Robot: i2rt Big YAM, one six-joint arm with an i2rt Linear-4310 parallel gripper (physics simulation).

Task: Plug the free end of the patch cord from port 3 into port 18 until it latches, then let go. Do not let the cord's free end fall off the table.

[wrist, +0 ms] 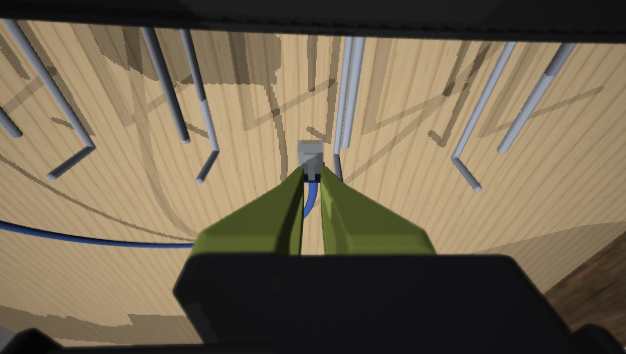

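My gripper, with two green fingers, is shut on the cord's plug. The plug is a small clear-grey connector with gold contacts at its far end, pointing away from the fingers toward the top of the view. It is held above the wooden table. The blue cord leaves the back of the plug between the fingers, and a further stretch of it runs out to the left edge of the view. Port 3 and port 18 do not show in this view.
Several grey metal rods come down from the top of the view. Bent-ended rods stand to the left, and another bent rod to the right. A pair of rods is close right of the plug. The wooden table ends at the lower right.
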